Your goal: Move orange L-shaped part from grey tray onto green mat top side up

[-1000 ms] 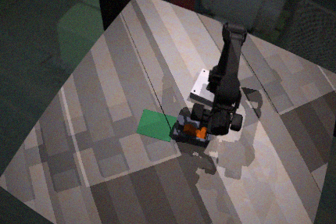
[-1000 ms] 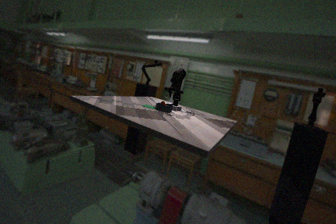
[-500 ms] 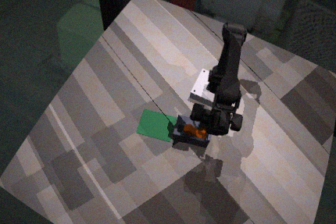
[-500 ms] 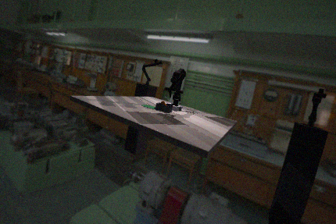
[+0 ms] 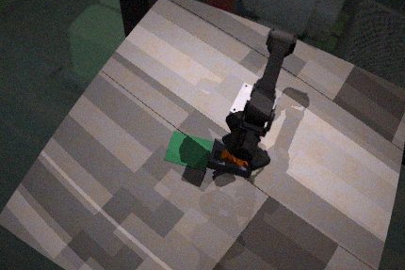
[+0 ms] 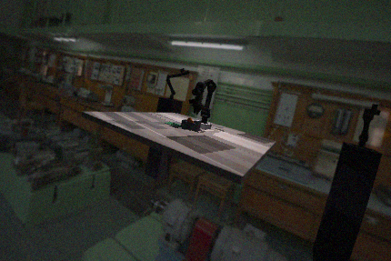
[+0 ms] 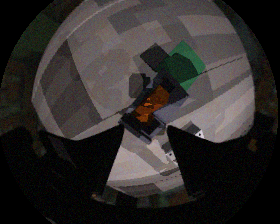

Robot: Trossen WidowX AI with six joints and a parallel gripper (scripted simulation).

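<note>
The orange L-shaped part lies 10 mm behind my gripper tip and 100 mm below it. From my gripper tip the other things lie so: green mat (30 mm ahead, 180 mm to the right, 160 mm below).
</note>
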